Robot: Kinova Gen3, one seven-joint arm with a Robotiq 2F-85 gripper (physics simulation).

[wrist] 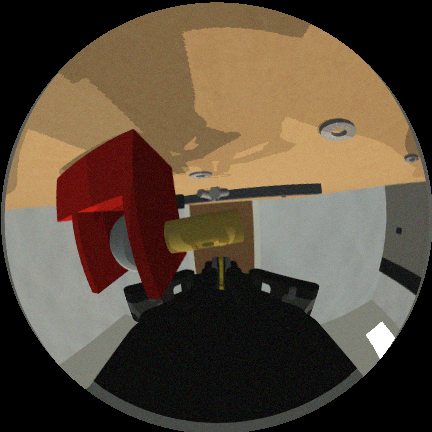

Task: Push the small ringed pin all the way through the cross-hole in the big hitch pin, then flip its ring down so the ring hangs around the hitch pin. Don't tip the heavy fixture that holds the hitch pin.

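Frame: origin at the arm's base, x right, y ahead, z up, level; centimetres.
Seen in the pictures: gripper, between the fingertips: [220, 264].
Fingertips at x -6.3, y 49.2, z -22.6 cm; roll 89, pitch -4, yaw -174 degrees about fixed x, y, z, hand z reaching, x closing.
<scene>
Offsets run from my fingertips to a thing's top centre. "spot": to the spot under its first point.
The big hitch pin [200, 232] is a yellow cylinder that sticks out sideways from the red fixture @(spot: dx +4.5, dy -7.3, dz -6.1 cm) [151, 215], left of the view's middle. A small dark oval, which looks like its cross-hole, shows low on its side. My gripper [220, 264] is shut just below the hitch pin, a little right of that oval. A thin yellow strip shows between the fingers, part of the small ringed pin @(spot: dx +0.1, dy -1.1, dz +1.6 cm) [221, 281]. The shape of its ring and its tip cannot be made out. I cannot tell whether the tip touches the hitch pin.
A grey rounded part @(spot: dx +7.1, dy -6.9, dz -4.5 cm) [122, 242] shows between the fixture's red walls. Grey washer-like discs @(dx -7.4, dy -10.6, dz -10.8 cm) [324, 131] @(dx +1.5, dy +4.2, dz -10.8 cm) [200, 175] [411, 158] show on the tan surface. A grey knobbed part @(dx -2.9, dy +19.2, dz -8.3 cm) [214, 193] shows by a dark bar @(dx -6.9, dy +26.3, dz -8.6 cm) [280, 191]. A brown panel [247, 215] is behind the hitch pin.
</scene>
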